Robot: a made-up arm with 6 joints.
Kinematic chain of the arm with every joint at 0, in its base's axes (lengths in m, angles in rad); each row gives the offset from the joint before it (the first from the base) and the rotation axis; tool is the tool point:
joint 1: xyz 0 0 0.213 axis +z
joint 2: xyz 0 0.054 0 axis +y
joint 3: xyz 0 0 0.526 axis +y
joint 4: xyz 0 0 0.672 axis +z
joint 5: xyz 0 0 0 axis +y
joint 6: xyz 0 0 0.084 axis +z
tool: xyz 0 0 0
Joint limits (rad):
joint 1: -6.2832..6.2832
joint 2: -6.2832..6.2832
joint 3: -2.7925..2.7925
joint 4: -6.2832..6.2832
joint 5: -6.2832..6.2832
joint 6: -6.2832..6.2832
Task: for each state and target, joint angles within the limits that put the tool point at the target. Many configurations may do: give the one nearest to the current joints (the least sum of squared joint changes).
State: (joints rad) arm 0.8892 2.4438 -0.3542 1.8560 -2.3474 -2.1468
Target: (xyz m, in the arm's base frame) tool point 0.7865 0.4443 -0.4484
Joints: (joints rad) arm 0.5187 2.4063 -0.4040 1.8442 -2.3417 -2.1468
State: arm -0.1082 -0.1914 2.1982 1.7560 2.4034 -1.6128
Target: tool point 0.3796 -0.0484 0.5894
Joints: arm -0.4008 -0.4497 2.1981 1.7649 2.4971 -1.6128
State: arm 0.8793 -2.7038 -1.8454 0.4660 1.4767 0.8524
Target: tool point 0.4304 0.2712 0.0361
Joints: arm 0.3896 -2.9627 -2.3818 0.4118 1.4616 0.8524
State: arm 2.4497 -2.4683 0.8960 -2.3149 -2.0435 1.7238
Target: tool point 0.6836 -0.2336 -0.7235
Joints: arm 2.9746 -2.6871 0.2667 -2.2965 -1.6345 1.7238
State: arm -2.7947 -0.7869 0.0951 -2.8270 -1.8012 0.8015
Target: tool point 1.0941 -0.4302 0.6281
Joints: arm -3.4474 -1.2225 -0.1075 -2.7606 -1.0327 0.8015
